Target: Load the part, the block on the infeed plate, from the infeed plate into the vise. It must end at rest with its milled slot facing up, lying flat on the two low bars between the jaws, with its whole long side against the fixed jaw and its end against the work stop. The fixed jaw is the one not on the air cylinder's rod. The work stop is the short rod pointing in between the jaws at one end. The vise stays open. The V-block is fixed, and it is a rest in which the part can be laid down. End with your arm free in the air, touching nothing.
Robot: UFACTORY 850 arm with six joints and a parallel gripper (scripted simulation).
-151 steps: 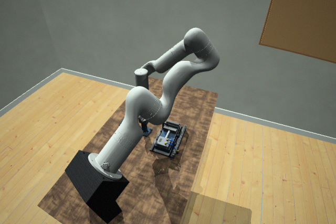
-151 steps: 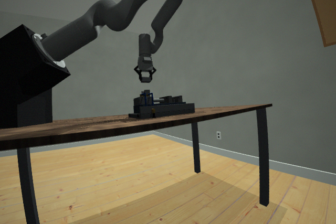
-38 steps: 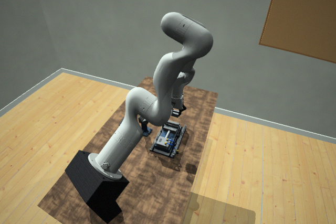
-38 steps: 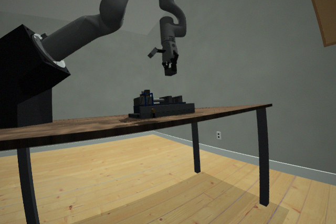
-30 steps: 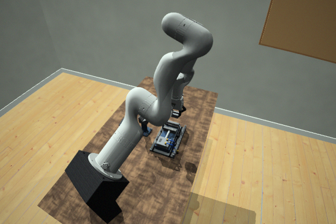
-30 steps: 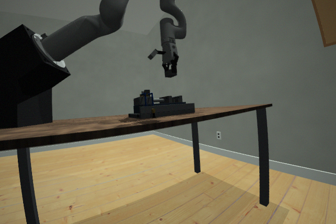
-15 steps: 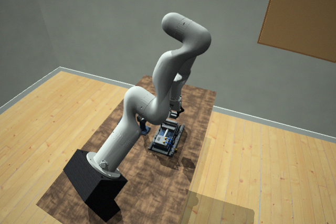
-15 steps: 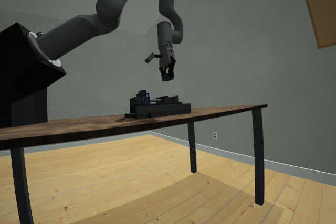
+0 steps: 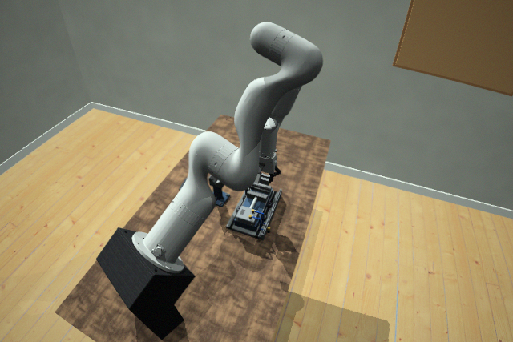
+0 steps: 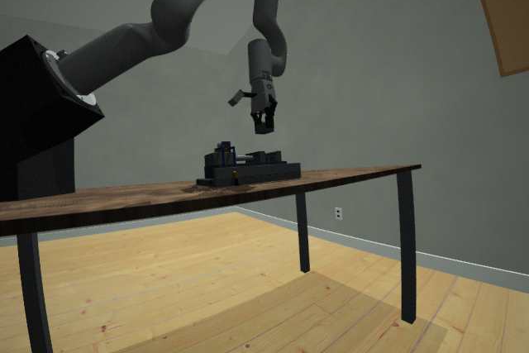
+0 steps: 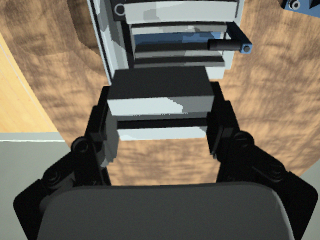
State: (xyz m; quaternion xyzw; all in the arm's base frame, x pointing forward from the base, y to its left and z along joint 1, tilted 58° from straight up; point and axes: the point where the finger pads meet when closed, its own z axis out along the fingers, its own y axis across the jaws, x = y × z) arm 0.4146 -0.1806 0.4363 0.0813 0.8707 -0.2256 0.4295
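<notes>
My hand is 11 cm above the moving jaw, 3 cm to the right of it and 2 cm past it. The rest, counted from my hand: cylinder rod 11 cm below, 7 cm behind, 6 cm to the left; work stop 10 cm below, 6 cm to the left, 3 cm ahead; part 1 cm below.
</notes>
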